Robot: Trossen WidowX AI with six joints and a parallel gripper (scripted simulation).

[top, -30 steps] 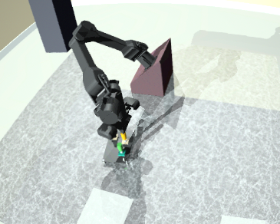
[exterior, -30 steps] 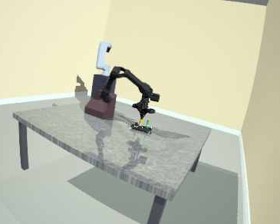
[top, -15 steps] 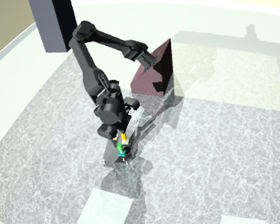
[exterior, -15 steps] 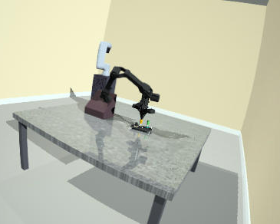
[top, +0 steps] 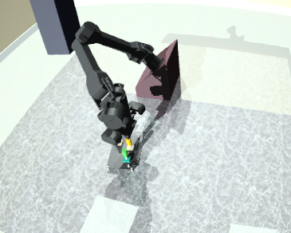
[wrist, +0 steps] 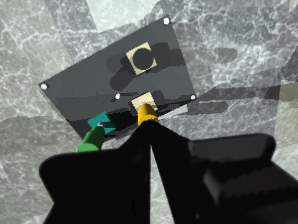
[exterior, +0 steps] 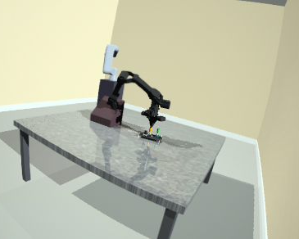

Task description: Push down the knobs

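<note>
Right now the green knob is 60 mm ahead of my gripper tip, 20 mm below it and 10 mm to the left of it. From my gripper tip the other things lie so: yellow knob 10 mm below.
</note>
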